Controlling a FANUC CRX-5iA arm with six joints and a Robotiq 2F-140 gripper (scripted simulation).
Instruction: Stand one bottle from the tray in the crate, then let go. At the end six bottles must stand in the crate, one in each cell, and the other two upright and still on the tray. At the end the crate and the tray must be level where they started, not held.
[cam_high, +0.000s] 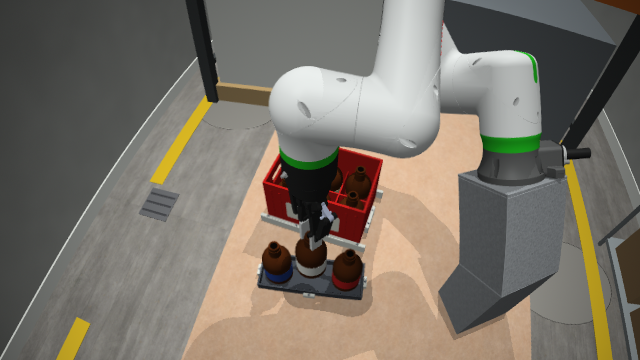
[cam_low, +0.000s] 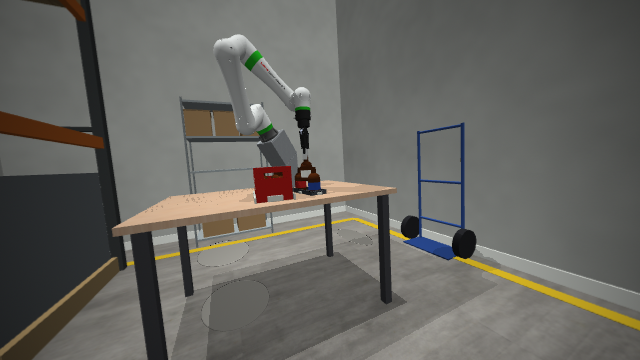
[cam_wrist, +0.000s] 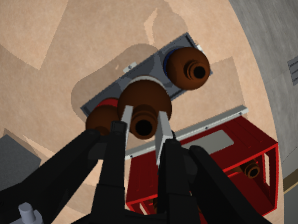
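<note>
The white-banded bottle is 90 mm below my hand. From my hand the other things lie so: red-labelled bottle (90 mm behind, 160 mm below); tray (230 mm below); crate (230 mm to the right, 160 mm below).
</note>
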